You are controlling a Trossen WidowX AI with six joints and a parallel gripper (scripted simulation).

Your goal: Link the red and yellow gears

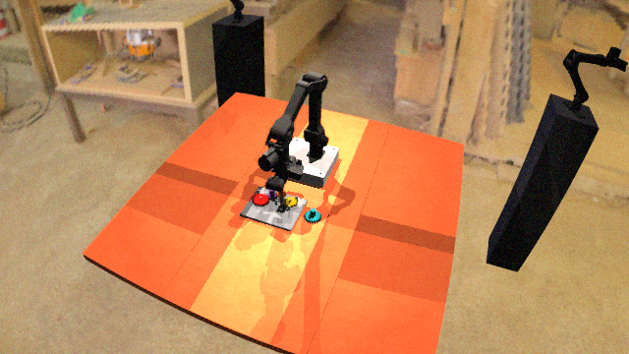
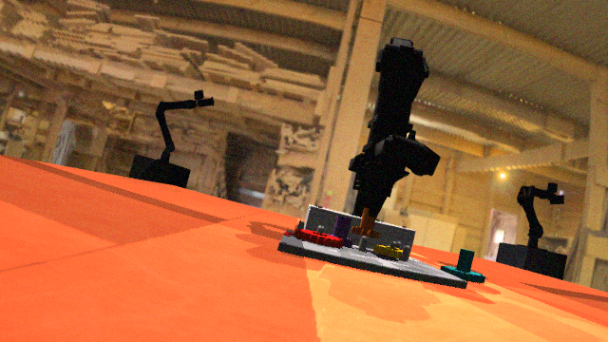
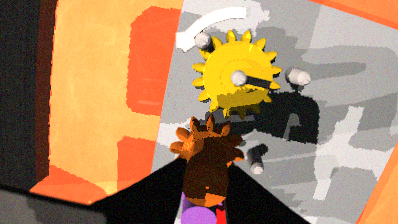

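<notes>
My gripper tip is now 1 cm short of the purple gear, 4 cm to the left of it and 3 cm above it. From my gripper tip the other things lie so: yellow gear 1 cm ahead, 4 cm to the left, 4 cm below; orange gear 1 cm below; grey board 5 cm ahead, 1 cm to the right, 5 cm below.
</notes>
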